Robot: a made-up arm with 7 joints.
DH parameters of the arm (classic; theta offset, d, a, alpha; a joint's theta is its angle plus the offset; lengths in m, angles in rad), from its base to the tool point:
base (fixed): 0 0.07 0 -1.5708
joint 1: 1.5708 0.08 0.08 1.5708
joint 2: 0 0.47 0.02 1.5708
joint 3: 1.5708 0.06 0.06 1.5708
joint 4: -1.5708 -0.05 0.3 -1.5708
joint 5: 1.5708 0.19 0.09 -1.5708
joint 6: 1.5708 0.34 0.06 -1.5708
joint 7: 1.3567 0 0.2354 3.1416
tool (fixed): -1.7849 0.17 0 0
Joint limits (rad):
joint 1: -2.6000..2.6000
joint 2: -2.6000..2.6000
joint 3: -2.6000..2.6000
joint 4: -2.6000..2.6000
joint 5: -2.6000..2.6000
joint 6: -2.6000..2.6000
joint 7: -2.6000..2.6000
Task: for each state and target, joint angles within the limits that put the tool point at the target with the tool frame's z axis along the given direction. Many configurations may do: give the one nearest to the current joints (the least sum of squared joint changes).
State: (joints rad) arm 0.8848 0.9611 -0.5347 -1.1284 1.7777 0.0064 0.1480
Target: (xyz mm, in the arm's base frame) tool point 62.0 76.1 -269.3 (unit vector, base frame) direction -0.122 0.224 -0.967
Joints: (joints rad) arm 0.7354 0.8813 -0.4994 -1.4984 1.9423 0.4264 -0.3942
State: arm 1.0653 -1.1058 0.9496 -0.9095 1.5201 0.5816 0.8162
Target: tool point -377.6 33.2 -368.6 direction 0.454 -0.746 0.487
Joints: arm 1.8383 -0.9881 0.5821 -0.5720 1.8949 1.4003 0.6627
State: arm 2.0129 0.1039 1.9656 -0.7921 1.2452 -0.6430 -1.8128
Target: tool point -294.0 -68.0 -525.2 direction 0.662 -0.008 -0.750
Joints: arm 2.2775 0.0951 1.2181 -0.6479 1.1883 -0.9767 -1.1794
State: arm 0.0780 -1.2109 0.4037 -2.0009 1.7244 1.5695 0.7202
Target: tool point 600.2 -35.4 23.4 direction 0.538 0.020 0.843
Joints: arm -0.2581 -0.9561 0.4660 -2.1684 1.4851 1.1694 1.3841
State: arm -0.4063 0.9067 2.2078 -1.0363 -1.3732 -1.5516 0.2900
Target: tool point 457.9 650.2 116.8 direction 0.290 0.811 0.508
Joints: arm -0.1533 0.7106 2.2004 -1.2193 -1.8495 -0.8227 1.0439
